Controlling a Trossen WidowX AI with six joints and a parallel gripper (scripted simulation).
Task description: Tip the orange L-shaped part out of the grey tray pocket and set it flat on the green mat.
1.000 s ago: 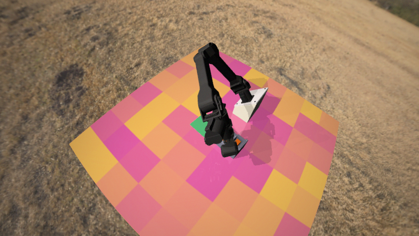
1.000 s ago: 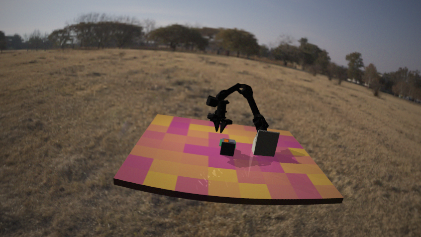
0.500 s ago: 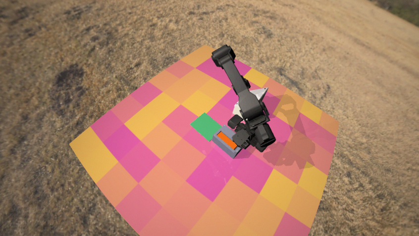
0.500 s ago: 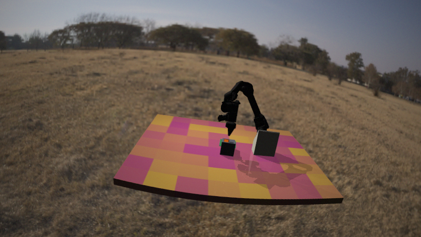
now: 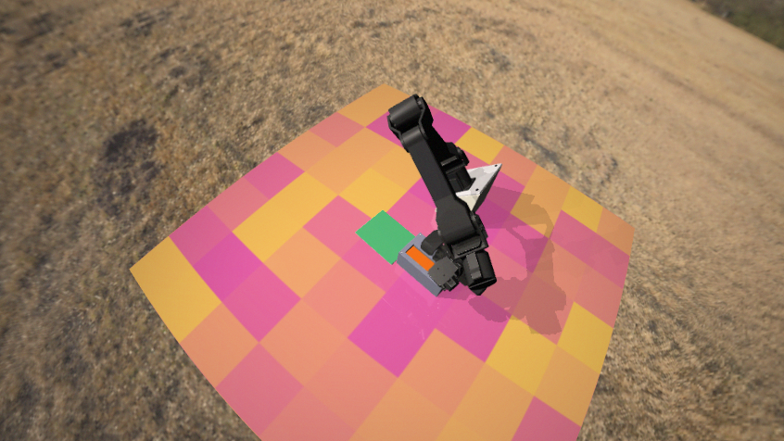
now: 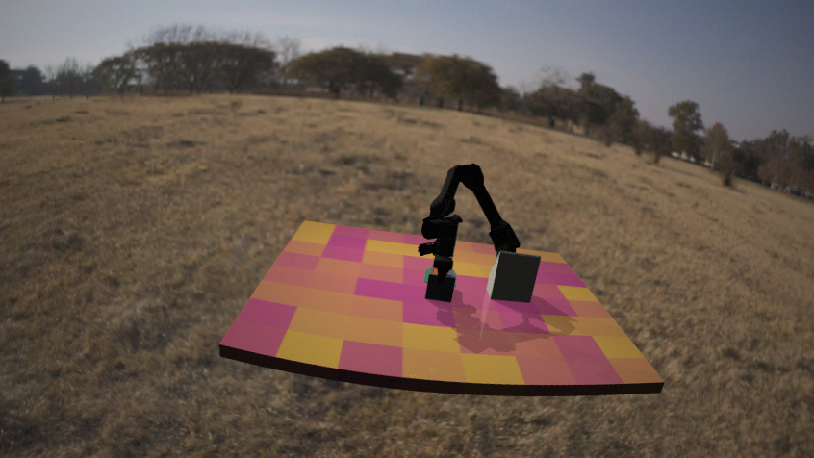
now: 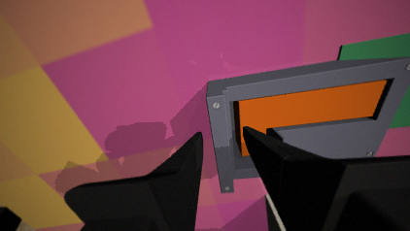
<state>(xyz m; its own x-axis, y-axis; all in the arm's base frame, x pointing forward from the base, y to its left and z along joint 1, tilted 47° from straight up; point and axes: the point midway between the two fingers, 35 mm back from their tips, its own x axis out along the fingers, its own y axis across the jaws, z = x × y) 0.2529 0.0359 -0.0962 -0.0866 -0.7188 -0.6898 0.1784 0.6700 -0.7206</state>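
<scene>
The orange L-shaped part lies 60 mm to the right of my gripper tip, 20 mm below it and 10 mm behind it. Round my gripper tip: green mat: 220 mm to the right, 80 mm below, 40 mm behind.
</scene>
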